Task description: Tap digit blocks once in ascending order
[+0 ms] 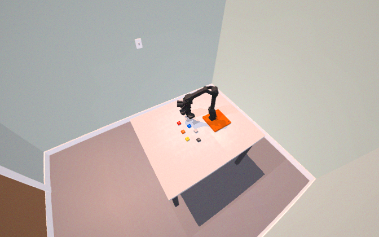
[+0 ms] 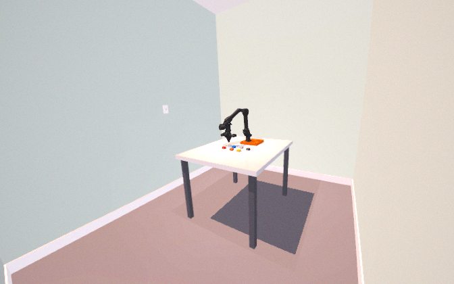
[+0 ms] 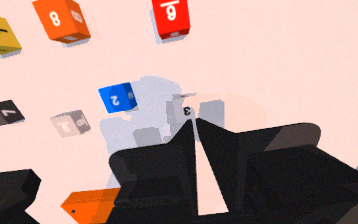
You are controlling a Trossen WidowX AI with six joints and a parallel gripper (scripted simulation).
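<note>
The white block is 40 mm below my gripper tip. Also, from my gripper tip: orange block (120 mm ahead, 110 mm to the left, 40 mm below); blue block (30 mm ahead, 90 mm to the left, 40 mm below); red block (100 mm ahead, 40 mm below).
</note>
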